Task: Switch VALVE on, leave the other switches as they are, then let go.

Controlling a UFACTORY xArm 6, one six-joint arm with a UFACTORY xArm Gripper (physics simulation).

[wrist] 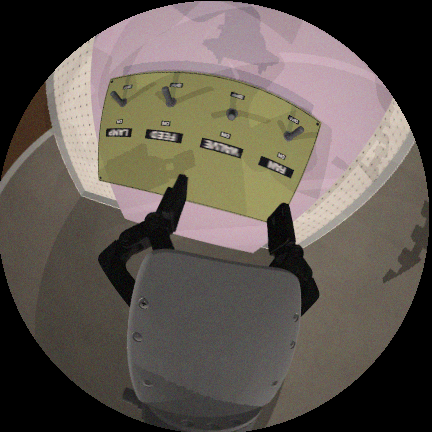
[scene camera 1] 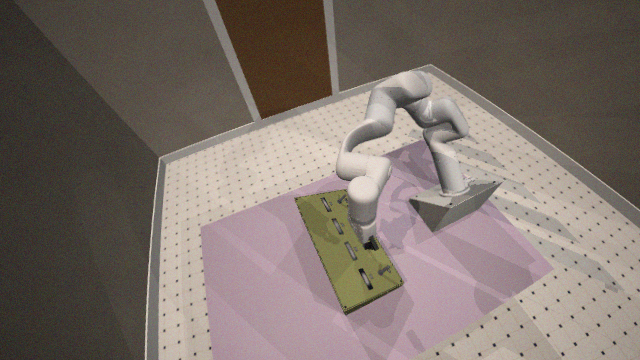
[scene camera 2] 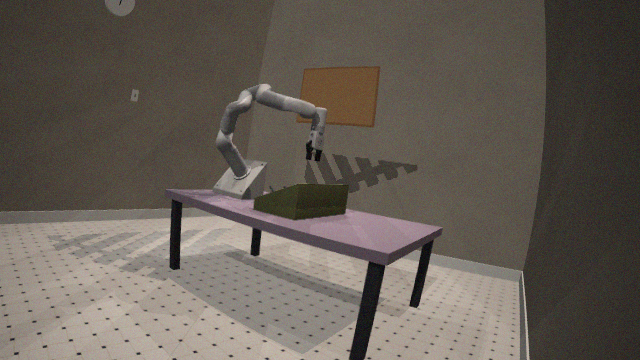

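Pixels of known places: gripper, between the fingertips: (wrist: 232,198) (scene camera 2: 312,160); arm's base, origin of its link: (scene camera 1: 454,191) (scene camera 2: 242,172).
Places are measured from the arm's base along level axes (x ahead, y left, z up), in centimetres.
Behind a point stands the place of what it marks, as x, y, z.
The olive switch panel (scene camera 1: 325,240) @(60.0, 4.0, 0.2) (scene camera 2: 320,201) @(65.2, 1.6, -6.5) (wrist: 240,172) @(54.1, 15.5, -1.5) lies on the table with four levers. In the wrist view the VALVE lever (wrist: 231,115) @(44.4, 8.8, -0.8) points nearly at the camera, between its OFF and ON marks; its side is hard to tell. The LAMP lever (wrist: 118,99) @(47.5, -14.6, -3.8) and FEED lever (wrist: 168,96) @(45.3, -2.8, -3.4) lean toward OFF. The FAN lever (wrist: 294,134) @(41.7, 20.4, -3.2) tilts sideways near its OFF mark. My gripper (scene camera 1: 371,246) (scene camera 2: 313,159) @(47.9, 11.3, 13.3) (wrist: 232,198) @(47.9, 11.3, 13.3) is open and empty, above the panel and apart from it. In scene camera 1, gripper and arm hide the VALVE and FEED levers.
The pink table (scene camera 1: 260,285) @(92.8, 9.9, -14.7) (scene camera 2: 400,234) @(107.9, 9.9, -14.7) (wrist: 320,55) bears the panel and the grey wedge-shaped arm mount (scene camera 1: 450,212) @(9.4, 9.5, 3.1) (scene camera 2: 237,181) @(2.3, -4.7, -5.3). The arm (scene camera 1: 364,192) @(48.9, 13.2, 42.8) (scene camera 2: 287,104) @(42.5, -8.4, 40.9) reaches from the mount over the panel. The walls stand apart from the table.
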